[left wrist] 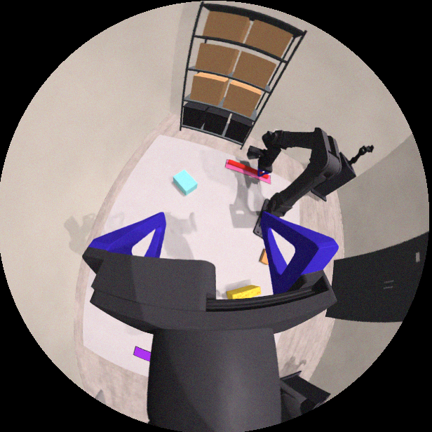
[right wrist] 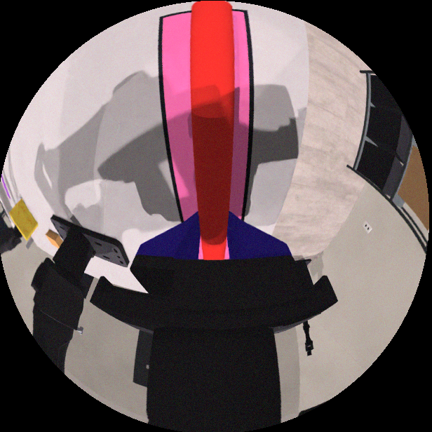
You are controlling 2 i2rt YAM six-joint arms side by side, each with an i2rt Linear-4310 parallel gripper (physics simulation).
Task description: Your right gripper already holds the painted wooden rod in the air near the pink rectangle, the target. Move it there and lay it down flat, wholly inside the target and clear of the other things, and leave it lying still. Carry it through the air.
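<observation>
The red rod (left wrist: 241, 165) (right wrist: 212, 100) is long and runs lengthwise along the pink target rectangle (left wrist: 240, 171) (right wrist: 175, 60). Pink shows along both sides of the rod in the right wrist view. The rod's far end covers part of the target's black far edge there, and whether the rod touches the surface is unclear. My right gripper (left wrist: 258, 174) (right wrist: 213, 216) is shut on the rod near its near end. The target's near end is hidden behind the fingers. My left gripper (left wrist: 212, 216) is open and empty, high above the white surface.
A cyan block (left wrist: 185, 182) lies left of the target in the left wrist view. A yellow block (left wrist: 243, 292) (right wrist: 23, 220), an orange block (left wrist: 264, 257) (right wrist: 54, 238) and a purple rectangle (left wrist: 142, 353) are farther off. A shelf rack (left wrist: 225, 9) stands beyond the surface.
</observation>
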